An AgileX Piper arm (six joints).
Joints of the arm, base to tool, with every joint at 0 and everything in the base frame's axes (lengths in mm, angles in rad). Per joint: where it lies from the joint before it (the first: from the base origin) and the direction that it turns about. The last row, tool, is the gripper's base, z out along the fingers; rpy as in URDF.
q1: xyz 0 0 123 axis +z
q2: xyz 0 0 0 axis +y
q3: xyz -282.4 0 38.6 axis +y
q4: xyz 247.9 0 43.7 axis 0.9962 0 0.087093
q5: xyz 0 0 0 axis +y
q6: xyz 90.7 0 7.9 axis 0.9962 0 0.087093
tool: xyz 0 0 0 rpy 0 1.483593 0
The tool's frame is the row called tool.
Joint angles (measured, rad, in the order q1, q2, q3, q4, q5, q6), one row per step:
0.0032 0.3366 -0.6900 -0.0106 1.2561 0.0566
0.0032 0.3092 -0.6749 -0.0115 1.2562 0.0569
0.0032 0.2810 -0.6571 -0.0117 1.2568 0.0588
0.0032 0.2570 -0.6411 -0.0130 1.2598 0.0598
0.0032 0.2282 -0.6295 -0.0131 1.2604 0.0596
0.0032 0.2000 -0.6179 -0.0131 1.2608 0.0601
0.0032 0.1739 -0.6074 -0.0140 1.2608 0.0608
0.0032 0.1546 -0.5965 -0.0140 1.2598 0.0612
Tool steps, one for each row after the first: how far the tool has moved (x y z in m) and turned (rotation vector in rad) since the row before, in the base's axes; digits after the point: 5 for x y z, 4 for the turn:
-0.00423 -0.00009 -0.00357 -0.0006 -0.0122 -0.0006
-0.00408 -0.00003 -0.00444 0.0012 -0.0098 -0.0015
-0.00343 -0.00012 -0.00425 -0.0004 -0.0050 -0.0013
-0.00430 -0.00002 -0.00290 -0.0002 -0.0166 0.0001
-0.00404 -0.00001 -0.00300 0.0004 -0.0162 -0.0004
-0.00361 -0.00009 -0.00277 -0.0002 -0.0156 -0.0009
-0.00227 -0.00001 -0.00289 0.0003 -0.0094 -0.0003

